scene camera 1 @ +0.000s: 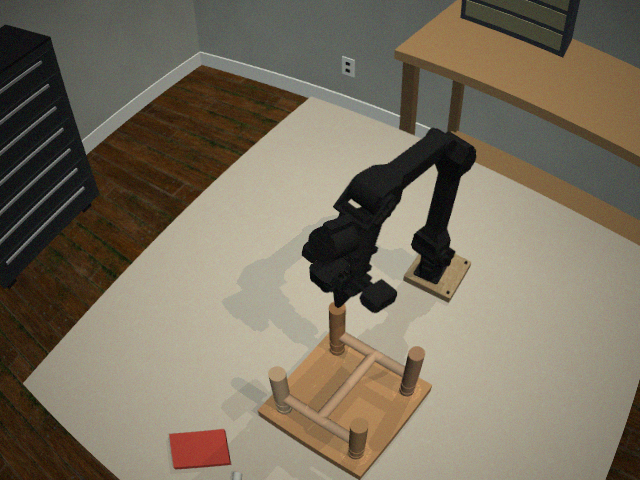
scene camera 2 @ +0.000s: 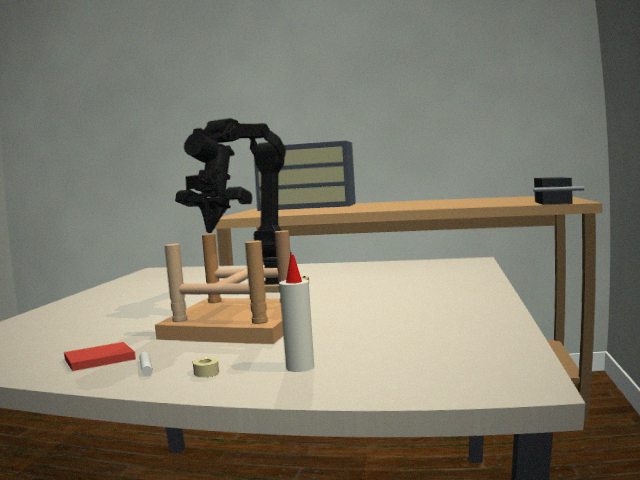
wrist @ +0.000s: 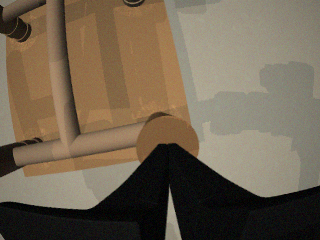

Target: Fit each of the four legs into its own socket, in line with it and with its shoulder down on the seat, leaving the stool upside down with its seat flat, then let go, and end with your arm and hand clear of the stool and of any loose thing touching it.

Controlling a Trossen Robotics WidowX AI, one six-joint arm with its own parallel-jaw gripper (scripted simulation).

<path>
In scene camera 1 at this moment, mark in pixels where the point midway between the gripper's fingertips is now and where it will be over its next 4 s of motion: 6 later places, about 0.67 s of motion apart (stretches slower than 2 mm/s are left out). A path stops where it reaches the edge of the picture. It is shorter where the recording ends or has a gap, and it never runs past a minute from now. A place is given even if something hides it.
My gripper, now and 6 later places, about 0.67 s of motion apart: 338, 306; 337, 301; 409, 339; 417, 349; 416, 354; 417, 353; 418, 349
</path>
